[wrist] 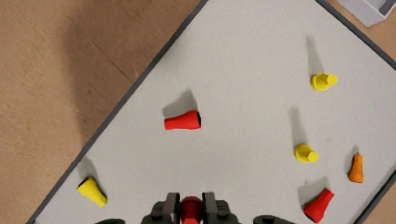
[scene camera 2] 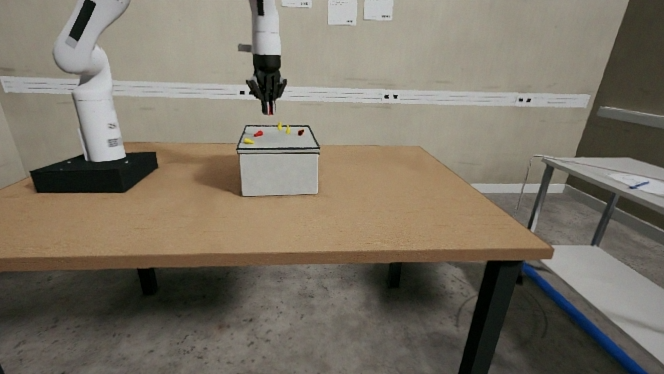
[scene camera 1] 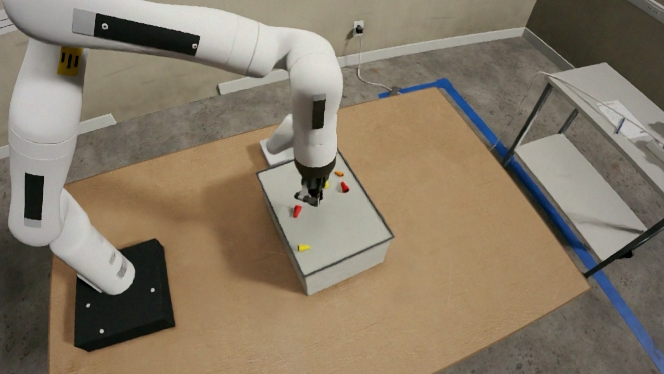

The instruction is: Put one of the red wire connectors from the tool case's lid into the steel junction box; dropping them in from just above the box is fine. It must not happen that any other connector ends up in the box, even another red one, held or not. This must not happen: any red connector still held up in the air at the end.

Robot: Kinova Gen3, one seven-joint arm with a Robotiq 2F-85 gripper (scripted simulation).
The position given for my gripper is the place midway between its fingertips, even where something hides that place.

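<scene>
My gripper (scene camera 2: 268, 114) is visible; a further view of the gripper is at (scene camera 1: 316, 201).
</scene>
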